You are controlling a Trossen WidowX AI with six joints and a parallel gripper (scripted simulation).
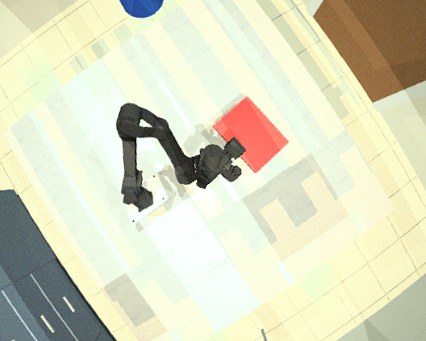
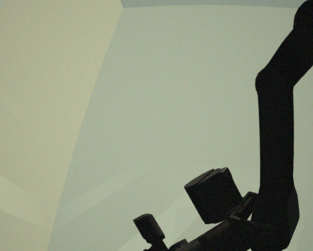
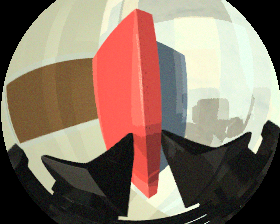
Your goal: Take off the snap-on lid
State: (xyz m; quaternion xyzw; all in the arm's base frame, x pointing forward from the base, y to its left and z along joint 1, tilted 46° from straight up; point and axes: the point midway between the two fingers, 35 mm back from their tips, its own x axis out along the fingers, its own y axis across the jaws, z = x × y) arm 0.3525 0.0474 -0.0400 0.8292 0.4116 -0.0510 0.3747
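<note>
Now: the red lid 80 mm ahead of my gripper tip and 20 mm to the left of it. The rest, counted from my gripper tip: grey-blue box: 70 mm ahead, 60 mm below, 10 mm to the left.
</note>
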